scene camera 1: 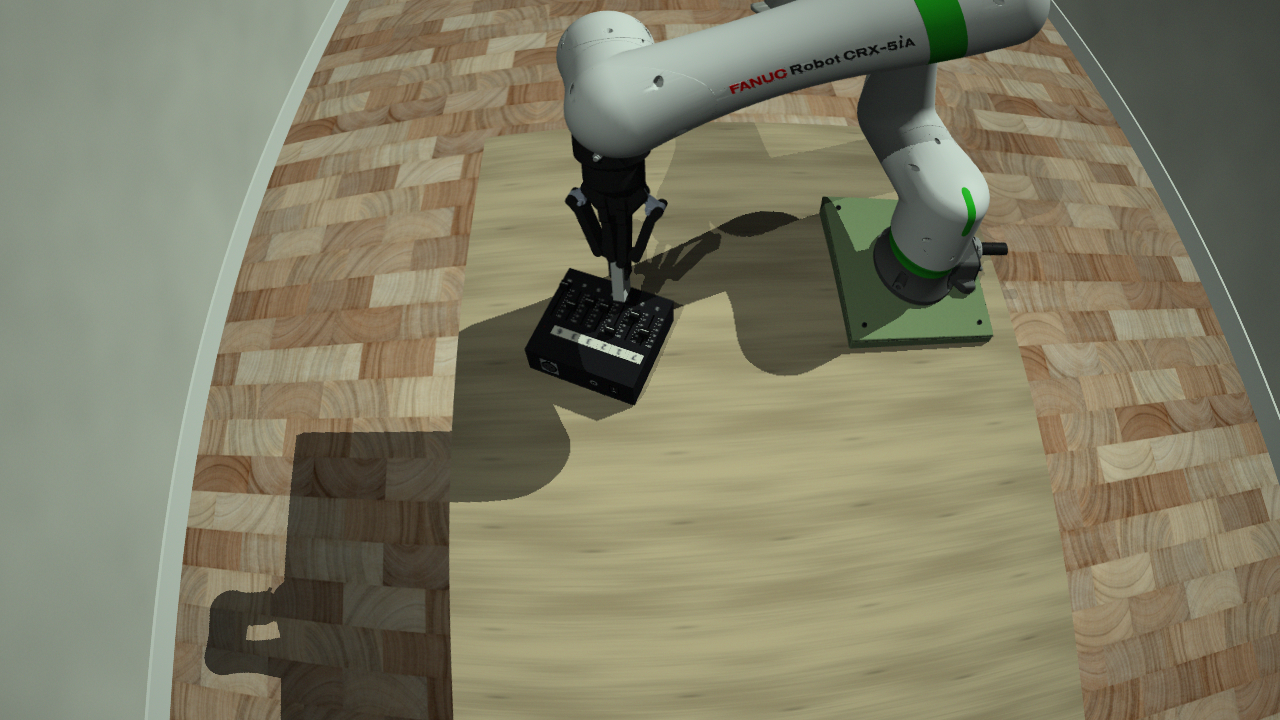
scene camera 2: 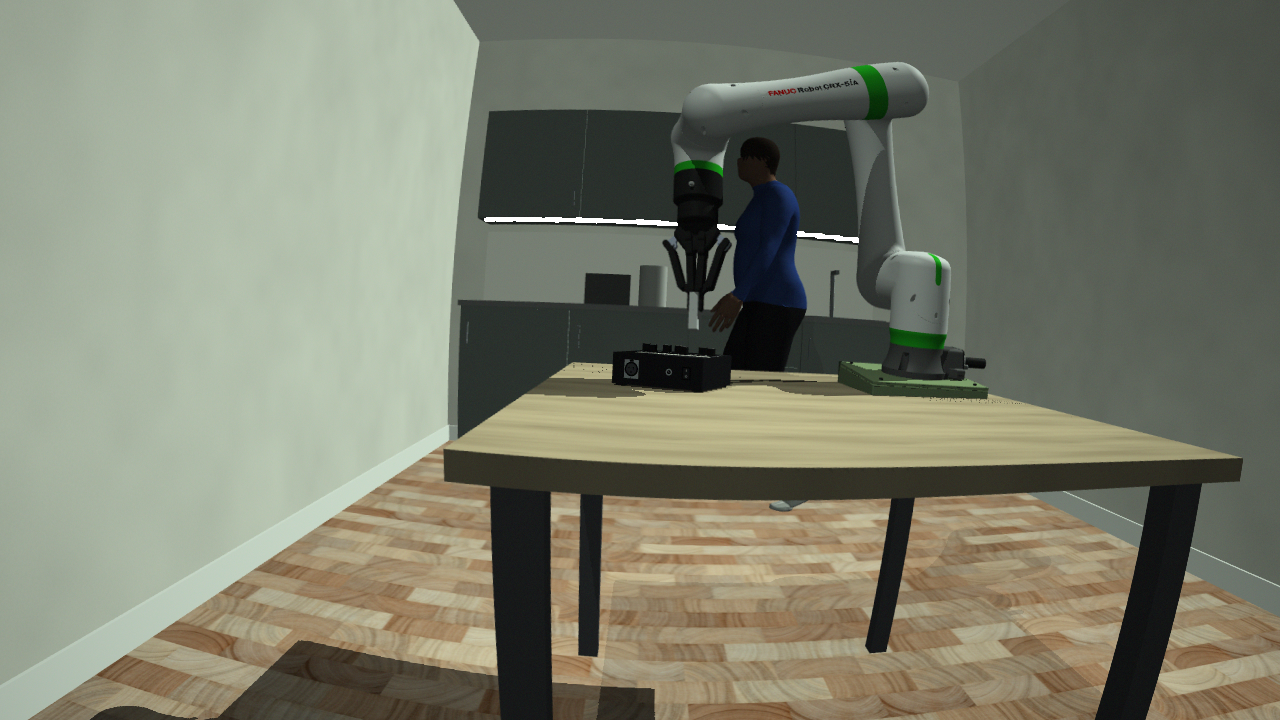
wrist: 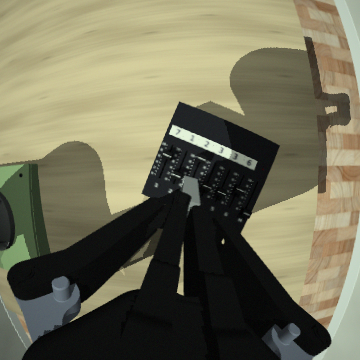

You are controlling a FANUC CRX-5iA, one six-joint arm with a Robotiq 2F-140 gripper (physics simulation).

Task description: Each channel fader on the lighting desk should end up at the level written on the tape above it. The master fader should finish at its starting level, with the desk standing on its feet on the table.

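Pixels of known places: gripper, fingertip midpoint: [scene camera 1: 622, 294] [scene camera 2: 694, 330] [wrist: 187, 187]; arm's base, origin of the base link: [scene camera 1: 914, 265] [scene camera 2: 914, 374].
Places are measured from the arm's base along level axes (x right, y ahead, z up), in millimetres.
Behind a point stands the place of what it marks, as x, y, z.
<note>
The black lighting desk [scene camera 1: 556, 308] @[-55, 561, 22] [scene camera 2: 708, 373] @[-163, 452, -3] [wrist: 252, 147] @[-114, 564, 22] sits upright on the table. Its white tape [scene camera 1: 595, 343] @[-116, 509, 22] [wrist: 214, 147] @[-116, 509, 22] reads 7, 1, 2, 3, 3, 6 in the wrist view. There, the fader under 7 [wrist: 167, 155] @[-109, 444, 35] and the fader under 2 [wrist: 200, 158] @[-102, 488, 35] are near the tape. The fader under 1 [wrist: 176, 176] @[-80, 454, 35], both under the 3s [wrist: 207, 187] @[-63, 495, 35] [wrist: 221, 193] @[-53, 514, 35] and the one under 6 [wrist: 241, 190] @[-55, 541, 35] are farther away. The rightmost fader [wrist: 247, 214] @[-21, 550, 35] is farthest. Scale marks are too small to read. My gripper [scene camera 1: 619, 293] @[-69, 469, 63] [scene camera 2: 693, 324] @[-69, 469, 63] [wrist: 187, 187] @[-69, 469, 63] is shut, empty, above the desk, partly hiding its face.
The wooden table [scene camera 1: 760, 537] @[-395, 313, -33] [scene camera 2: 805, 438] @[-620, 397, -33] carries the green base plate [scene camera 1: 921, 326] @[-110, 16, -8] [scene camera 2: 881, 388] @[-125, 123, -21] [wrist: 25, 200] @[-47, 126, -2] of the arm, beside the desk. A person in blue [scene camera 2: 769, 241] stands behind the table, near the kitchen counter [scene camera 2: 519, 340].
</note>
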